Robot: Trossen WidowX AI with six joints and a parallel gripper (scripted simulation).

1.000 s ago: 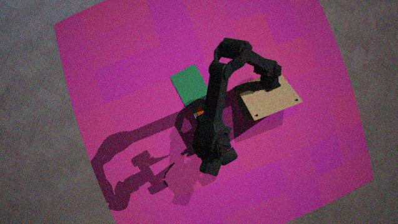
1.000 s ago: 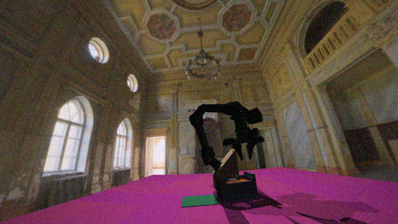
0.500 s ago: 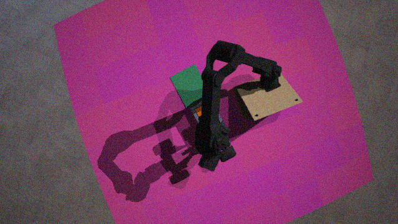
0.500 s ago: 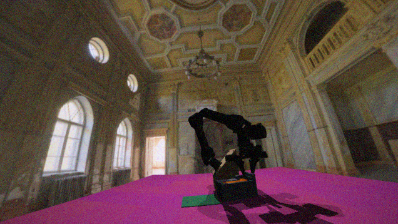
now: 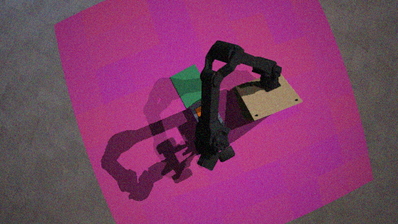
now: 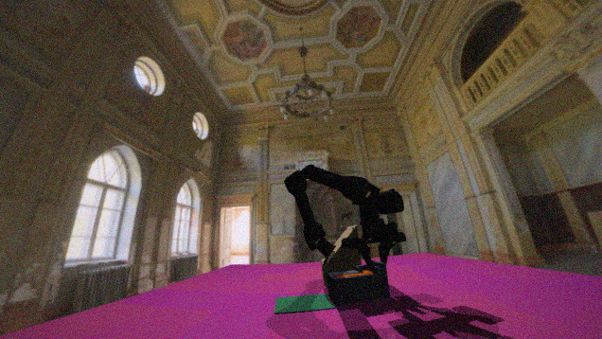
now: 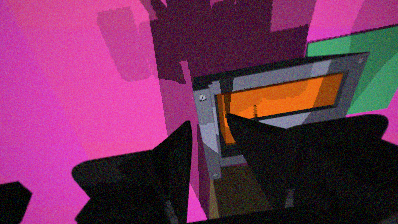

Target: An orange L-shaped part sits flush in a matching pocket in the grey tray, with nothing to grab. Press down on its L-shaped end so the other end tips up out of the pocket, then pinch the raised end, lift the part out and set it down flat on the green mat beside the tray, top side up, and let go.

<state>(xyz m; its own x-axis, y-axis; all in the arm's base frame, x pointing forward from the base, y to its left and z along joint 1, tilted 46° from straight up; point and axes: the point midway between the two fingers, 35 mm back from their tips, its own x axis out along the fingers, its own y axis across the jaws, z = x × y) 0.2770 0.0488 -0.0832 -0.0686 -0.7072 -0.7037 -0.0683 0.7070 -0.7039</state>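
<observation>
My gripper tip is now 60 mm to the left of the orange l-shaped part and 20 mm above it. From my gripper tip the other things lie so: green mat: 220 mm to the right, 80 mm below, 10 mm ahead.
</observation>
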